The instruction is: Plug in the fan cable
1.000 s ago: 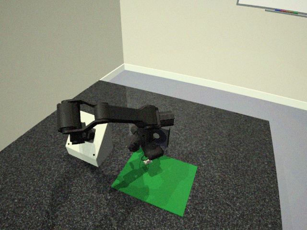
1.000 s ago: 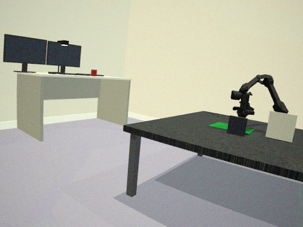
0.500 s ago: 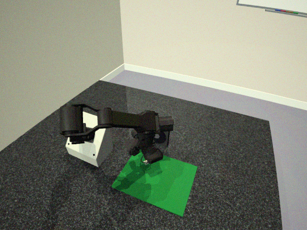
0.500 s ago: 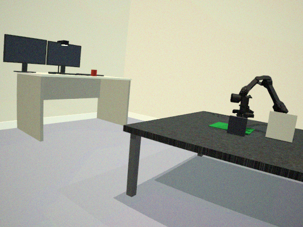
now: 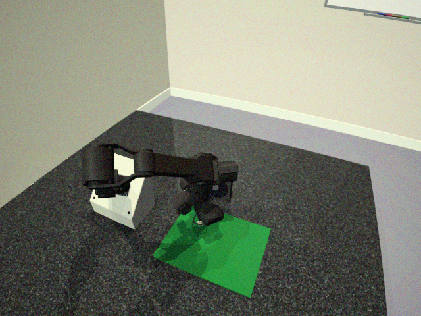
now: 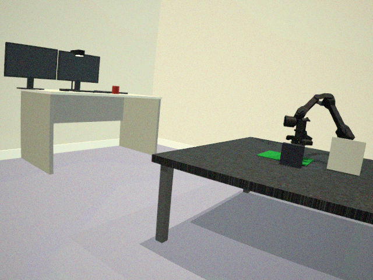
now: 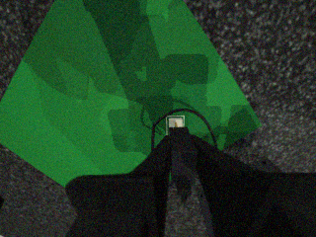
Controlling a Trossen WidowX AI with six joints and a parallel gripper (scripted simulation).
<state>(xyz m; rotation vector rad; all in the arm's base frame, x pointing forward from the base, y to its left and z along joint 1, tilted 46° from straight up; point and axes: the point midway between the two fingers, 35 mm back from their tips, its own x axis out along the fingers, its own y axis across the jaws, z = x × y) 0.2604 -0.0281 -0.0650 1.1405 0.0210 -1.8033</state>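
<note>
The dark plug lies 1 cm ahead of my gripper tip, 1 cm to the left of it and 1 cm above it. Round my gripper tip: green board (7 cm ahead, 5 cm to the right, 6 cm below); black fan (1 cm ahead, 13 cm to the left, 2 cm above).
</note>
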